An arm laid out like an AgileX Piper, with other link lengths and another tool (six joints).
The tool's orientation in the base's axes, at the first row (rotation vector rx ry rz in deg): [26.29 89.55 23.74]
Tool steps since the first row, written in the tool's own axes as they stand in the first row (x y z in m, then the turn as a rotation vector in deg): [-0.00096 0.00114 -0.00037 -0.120 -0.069 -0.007]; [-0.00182 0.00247 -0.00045 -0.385 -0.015 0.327]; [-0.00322 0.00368 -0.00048 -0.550 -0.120 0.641]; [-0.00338 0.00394 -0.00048 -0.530 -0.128 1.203]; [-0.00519 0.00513 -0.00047 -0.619 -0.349 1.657]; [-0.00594 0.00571 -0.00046 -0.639 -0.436 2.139]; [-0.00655 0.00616 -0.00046 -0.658 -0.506 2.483]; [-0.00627 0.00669 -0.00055 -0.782 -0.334 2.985]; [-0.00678 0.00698 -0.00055 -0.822 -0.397 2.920]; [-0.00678 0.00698 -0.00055 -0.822 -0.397 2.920]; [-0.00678 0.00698 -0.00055 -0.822 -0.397 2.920]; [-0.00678 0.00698 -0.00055 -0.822 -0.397 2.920]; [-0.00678 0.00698 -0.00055 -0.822 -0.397 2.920]
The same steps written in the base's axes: [-0.00030 0.00047 0.00143 -0.006 -0.122 0.066]; [-0.00031 0.00115 0.00286 0.337 -0.221 0.305]; [-0.00026 0.00144 0.00469 0.651 -0.403 0.377]; [-0.00024 0.00158 0.00496 1.211 -0.408 0.332]; [-0.00014 0.00163 0.00713 1.659 -0.651 0.272]; [-0.00009 0.00173 0.00807 2.138 -0.743 0.223]; [-0.00006 0.00179 0.00882 2.480 -0.819 0.188]; [-0.00013 0.00239 0.00887 2.991 -0.746 0.362]; [-0.00011 0.00237 0.00945 2.925 -0.820 0.366]; [-0.00011 0.00237 0.00945 2.925 -0.820 0.366]; [-0.00011 0.00237 0.00945 2.925 -0.820 0.366]; [-0.00011 0.00237 0.00945 2.925 -0.820 0.366]; [-0.00011 0.00237 0.00945 2.925 -0.820 0.366]
